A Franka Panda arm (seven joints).
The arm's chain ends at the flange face. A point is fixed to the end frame.
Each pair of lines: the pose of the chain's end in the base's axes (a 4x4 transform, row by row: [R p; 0 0 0 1], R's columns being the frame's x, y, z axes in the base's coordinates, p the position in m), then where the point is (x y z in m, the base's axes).
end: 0.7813 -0.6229 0.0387 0.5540; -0.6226 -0.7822 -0.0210 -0.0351; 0.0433 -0.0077 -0.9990 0.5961; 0 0 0 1
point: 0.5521 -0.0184 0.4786
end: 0.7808 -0.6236 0.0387 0.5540; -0.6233 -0.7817 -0.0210 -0.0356; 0.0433 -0.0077 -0.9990 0.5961; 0 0 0 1
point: 0.5521 -0.0189 0.4786
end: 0.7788 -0.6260 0.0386 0.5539; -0.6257 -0.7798 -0.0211 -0.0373; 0.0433 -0.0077 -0.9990 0.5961; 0 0 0 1
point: 0.5521 -0.0206 0.4786
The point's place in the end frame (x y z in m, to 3 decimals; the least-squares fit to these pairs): -0.017 -0.011 0.117
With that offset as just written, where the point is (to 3 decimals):
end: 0.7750 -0.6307 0.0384 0.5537; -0.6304 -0.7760 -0.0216 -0.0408; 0.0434 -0.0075 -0.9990 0.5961; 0 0 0 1
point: 0.552 -0.024 0.479
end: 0.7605 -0.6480 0.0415 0.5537; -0.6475 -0.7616 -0.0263 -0.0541; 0.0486 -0.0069 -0.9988 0.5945; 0 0 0 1
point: 0.553 -0.038 0.477
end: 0.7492 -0.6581 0.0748 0.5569; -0.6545 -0.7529 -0.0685 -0.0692; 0.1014 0.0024 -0.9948 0.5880; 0 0 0 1
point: 0.560 -0.058 0.470
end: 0.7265 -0.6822 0.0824 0.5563; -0.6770 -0.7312 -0.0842 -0.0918; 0.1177 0.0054 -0.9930 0.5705; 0 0 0 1
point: 0.561 -0.082 0.452
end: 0.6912 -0.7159 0.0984 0.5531; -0.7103 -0.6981 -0.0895 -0.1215; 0.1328 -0.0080 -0.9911 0.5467; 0 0 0 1
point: 0.561 -0.112 0.429
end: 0.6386 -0.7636 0.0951 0.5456; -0.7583 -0.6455 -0.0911 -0.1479; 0.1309 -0.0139 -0.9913 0.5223; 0 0 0 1
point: 0.554 -0.139 0.404
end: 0.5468 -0.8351 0.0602 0.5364; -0.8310 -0.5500 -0.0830 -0.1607; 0.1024 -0.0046 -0.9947 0.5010; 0 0 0 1
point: 0.543 -0.150 0.383
